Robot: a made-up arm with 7 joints. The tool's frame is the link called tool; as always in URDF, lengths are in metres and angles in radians. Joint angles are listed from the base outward.
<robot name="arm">
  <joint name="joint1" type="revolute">
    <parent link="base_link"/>
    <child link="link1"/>
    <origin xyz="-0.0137 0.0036 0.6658"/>
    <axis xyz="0 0 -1"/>
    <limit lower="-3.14" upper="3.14"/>
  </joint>
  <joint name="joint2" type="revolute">
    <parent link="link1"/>
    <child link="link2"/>
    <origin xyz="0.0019 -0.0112 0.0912"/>
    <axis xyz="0 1 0"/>
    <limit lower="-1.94" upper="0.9"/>
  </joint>
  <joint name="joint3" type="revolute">
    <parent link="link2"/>
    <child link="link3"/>
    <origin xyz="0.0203 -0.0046 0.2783"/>
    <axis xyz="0 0 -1"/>
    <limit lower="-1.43" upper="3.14"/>
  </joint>
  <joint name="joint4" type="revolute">
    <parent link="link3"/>
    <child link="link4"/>
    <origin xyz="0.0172 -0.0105 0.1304"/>
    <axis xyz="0 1 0"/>
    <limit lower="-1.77" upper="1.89"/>
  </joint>
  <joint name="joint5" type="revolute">
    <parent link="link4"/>
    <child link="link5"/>
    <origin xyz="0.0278 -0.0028 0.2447"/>
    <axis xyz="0 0 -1"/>
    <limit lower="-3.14" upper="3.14"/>
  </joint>
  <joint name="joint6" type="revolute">
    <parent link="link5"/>
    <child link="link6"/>
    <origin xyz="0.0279 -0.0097 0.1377"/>
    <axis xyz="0 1 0"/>
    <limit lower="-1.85" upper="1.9"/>
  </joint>
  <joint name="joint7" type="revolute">
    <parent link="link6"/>
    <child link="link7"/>
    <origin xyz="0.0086 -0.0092 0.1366"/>
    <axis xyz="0 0 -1"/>
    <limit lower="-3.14" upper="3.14"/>
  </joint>
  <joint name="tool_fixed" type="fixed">
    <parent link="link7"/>
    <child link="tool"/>
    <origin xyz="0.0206 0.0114 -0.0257" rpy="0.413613 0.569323 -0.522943"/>
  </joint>
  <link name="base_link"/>
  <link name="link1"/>
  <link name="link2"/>
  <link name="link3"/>
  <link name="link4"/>
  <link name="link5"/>
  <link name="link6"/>
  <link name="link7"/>
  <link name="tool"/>
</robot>
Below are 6 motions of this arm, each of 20 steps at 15 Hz.
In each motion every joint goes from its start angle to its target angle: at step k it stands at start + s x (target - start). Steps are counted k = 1, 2, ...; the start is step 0. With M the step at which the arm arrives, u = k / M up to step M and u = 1 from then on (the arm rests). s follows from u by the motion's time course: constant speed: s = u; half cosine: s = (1 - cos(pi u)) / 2; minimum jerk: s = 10 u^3 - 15 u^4 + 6 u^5.
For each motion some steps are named. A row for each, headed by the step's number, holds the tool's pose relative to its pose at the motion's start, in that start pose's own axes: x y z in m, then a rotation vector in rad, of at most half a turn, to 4 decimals.
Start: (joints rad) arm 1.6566 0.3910 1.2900 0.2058 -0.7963 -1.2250 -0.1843
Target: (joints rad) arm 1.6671 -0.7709 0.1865 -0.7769 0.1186 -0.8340 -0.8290
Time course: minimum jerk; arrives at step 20
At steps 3, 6, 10, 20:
3: -0.0219 0.0013 0.0170 -0.0016 -0.0119 0.0407
6: -0.1478 -0.0099 0.1018 -0.0069 -0.1016 0.2420
10: -0.5124 -0.1822 0.2376 0.0197 -0.4915 0.6479
20: -0.8998 -0.7064 0.0664 0.2753 -1.2615 0.9801

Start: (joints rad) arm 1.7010 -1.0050 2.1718 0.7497 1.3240 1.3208 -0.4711
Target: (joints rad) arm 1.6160 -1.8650 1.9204 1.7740 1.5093 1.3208 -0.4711
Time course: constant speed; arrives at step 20
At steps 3, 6, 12, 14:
3: -0.0177 0.1311 0.0178 -0.0081 -0.0184 -0.2480
6: -0.0072 0.2578 0.0263 -0.0226 -0.0563 -0.4905
12: 0.0845 0.4727 0.0180 -0.0761 -0.1904 -0.9510
14: 0.1310 0.5278 0.0092 -0.1026 -0.2522 -1.0948

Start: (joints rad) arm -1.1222 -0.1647 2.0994 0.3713 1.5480 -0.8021 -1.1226
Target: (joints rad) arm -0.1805 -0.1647 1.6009 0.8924 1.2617 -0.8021 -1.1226
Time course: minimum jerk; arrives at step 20
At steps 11, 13, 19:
11: 0.1238 0.0085 -0.0407 -0.0969 0.2566 -0.0218
13: 0.1577 0.0035 -0.0593 -0.1095 0.3381 -0.0247
19: 0.2010 -0.0078 -0.0894 -0.1153 0.4531 -0.0266

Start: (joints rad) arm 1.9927 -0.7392 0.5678 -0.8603 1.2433 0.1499 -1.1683
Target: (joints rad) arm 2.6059 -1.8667 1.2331 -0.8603 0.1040 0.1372 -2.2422
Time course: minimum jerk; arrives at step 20
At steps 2, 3, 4, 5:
2: -0.0083 -0.0026 0.0000 -0.0062 -0.0063 0.0142
3: -0.0258 -0.0083 -0.0004 -0.0198 -0.0196 0.0437
4: -0.0560 -0.0183 -0.0021 -0.0448 -0.0431 0.0939
5: -0.0996 -0.0337 -0.0070 -0.0845 -0.0779 0.1645

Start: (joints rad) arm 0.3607 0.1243 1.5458 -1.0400 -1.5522 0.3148 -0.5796
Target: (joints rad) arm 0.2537 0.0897 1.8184 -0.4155 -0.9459 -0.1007 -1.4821
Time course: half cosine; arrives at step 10
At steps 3, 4, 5, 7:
3: -0.0038 -0.0654 0.0204 0.0863 -0.0100 0.1612
4: -0.0037 -0.1103 0.0283 0.1390 -0.0292 0.2580
5: -0.0014 -0.1596 0.0314 0.1914 -0.0594 0.3524
7: 0.0082 -0.2493 0.0219 0.2724 -0.1322 0.4933

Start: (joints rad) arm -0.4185 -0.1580 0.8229 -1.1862 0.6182 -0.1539 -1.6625
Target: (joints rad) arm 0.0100 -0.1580 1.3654 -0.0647 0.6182 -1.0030 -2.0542
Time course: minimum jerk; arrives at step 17
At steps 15, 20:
15: 0.4409 -0.0665 -0.0593 -0.6293 1.0549 -0.5882
20: 0.4424 -0.0717 -0.0614 -0.6304 1.0711 -0.5942

